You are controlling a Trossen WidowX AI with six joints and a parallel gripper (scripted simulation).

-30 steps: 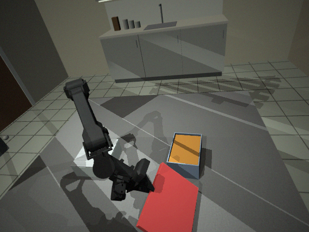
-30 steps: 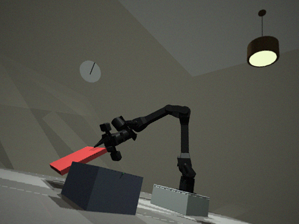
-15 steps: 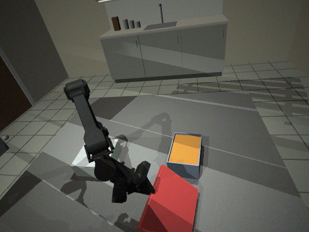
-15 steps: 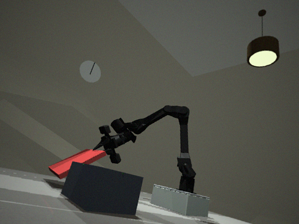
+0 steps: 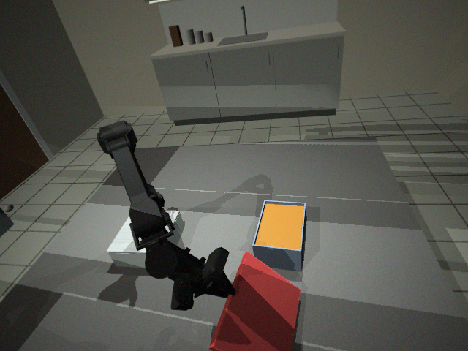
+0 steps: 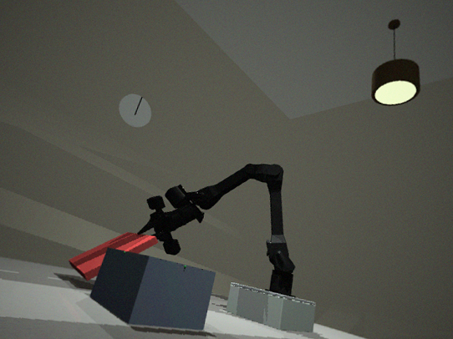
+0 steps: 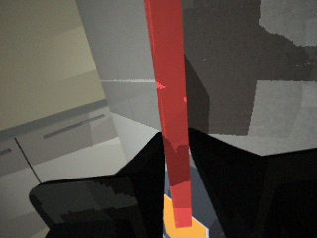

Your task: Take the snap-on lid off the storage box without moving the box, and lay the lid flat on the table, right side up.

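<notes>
The red lid lies 6 cm ahead of my gripper tip, 1 cm to the right of it and 5 cm below it. Round my gripper tip: storage box: 9 cm ahead, 27 cm to the left, 9 cm below.
</notes>
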